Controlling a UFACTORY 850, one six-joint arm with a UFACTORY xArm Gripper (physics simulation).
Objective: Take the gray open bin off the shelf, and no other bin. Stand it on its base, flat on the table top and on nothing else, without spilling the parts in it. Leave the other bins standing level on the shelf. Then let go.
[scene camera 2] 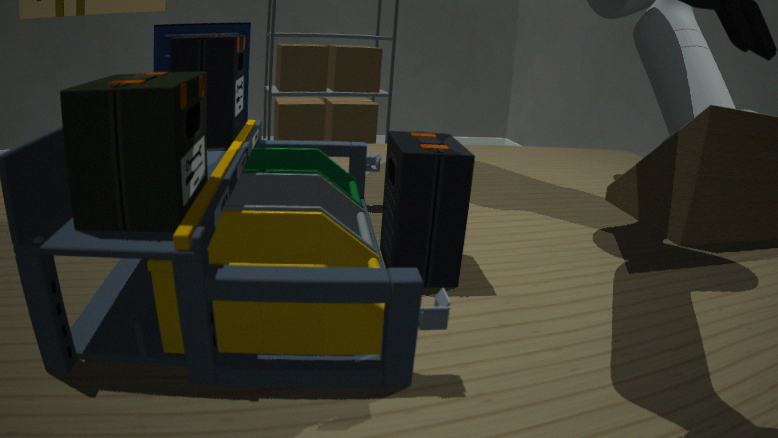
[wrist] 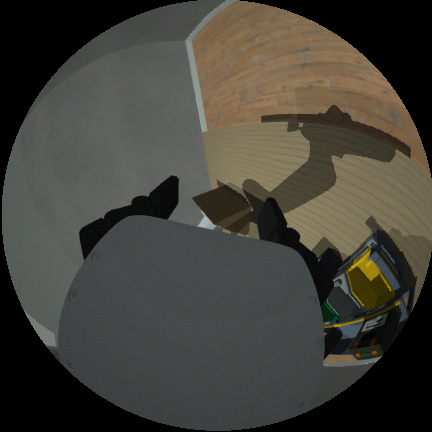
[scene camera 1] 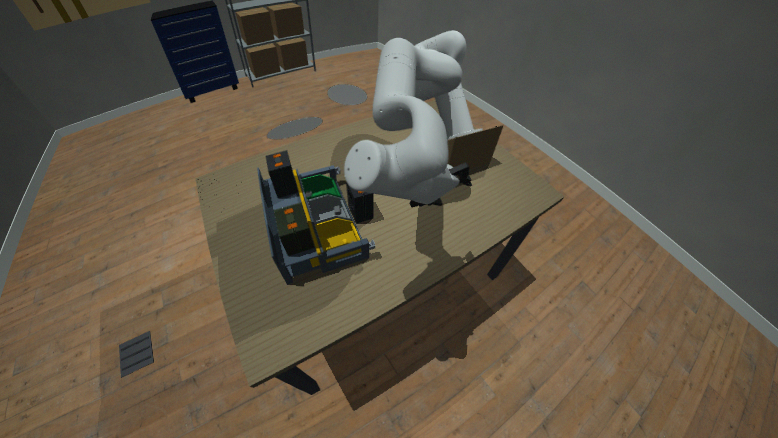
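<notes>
The gray open bin (scene camera 1: 328,209) (scene camera 2: 296,187) (wrist: 344,300) stands in the shelf (scene camera 1: 342,252) (scene camera 2: 310,282) between the green bin (scene camera 1: 321,185) (scene camera 2: 291,157) (wrist: 329,314) and the yellow bin (scene camera 1: 340,233) (scene camera 2: 288,236) (wrist: 370,287). Small gray parts show inside it in scene camera 1. All three bins look level. My gripper (scene camera 1: 446,190) (wrist: 219,198) is open and empty, above the table and to the right of the shelf in scene camera 1, well apart from the bins. It is tilted, with the fingers pointing toward the brown board. Black fingertips show at the top right of scene camera 2.
A tall black case (scene camera 1: 360,206) (scene camera 2: 427,212) stands on the table (scene camera 1: 326,326) (scene camera 2: 533,369) close in front of the bins. Two more cases (scene camera 1: 296,236) (scene camera 1: 281,176) stand on the shelf's upper deck behind the bins. A brown board (scene camera 1: 473,150) (scene camera 2: 729,179) (wrist: 220,204) stands near the arm's base.
</notes>
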